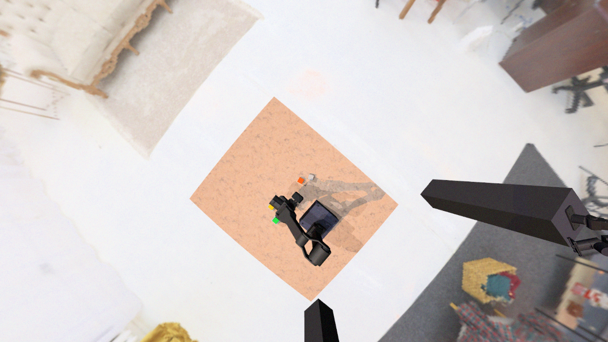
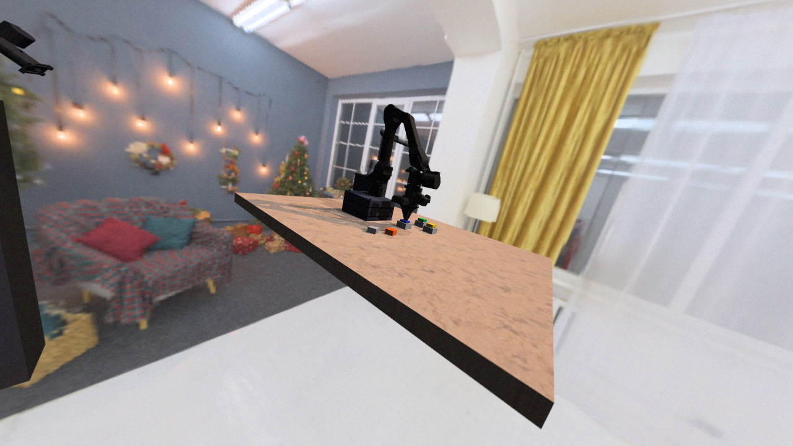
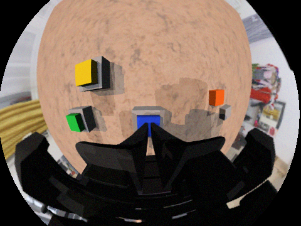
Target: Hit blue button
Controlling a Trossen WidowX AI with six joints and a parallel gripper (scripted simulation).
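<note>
The blue button is 10 mm below my gripper tip. Also, from my gripper tip: green button (140 mm to the left); then yellow button (70 mm ahead, 90 mm to the left); then orange block (50 mm ahead, 150 mm to the right, 20 mm below).
</note>
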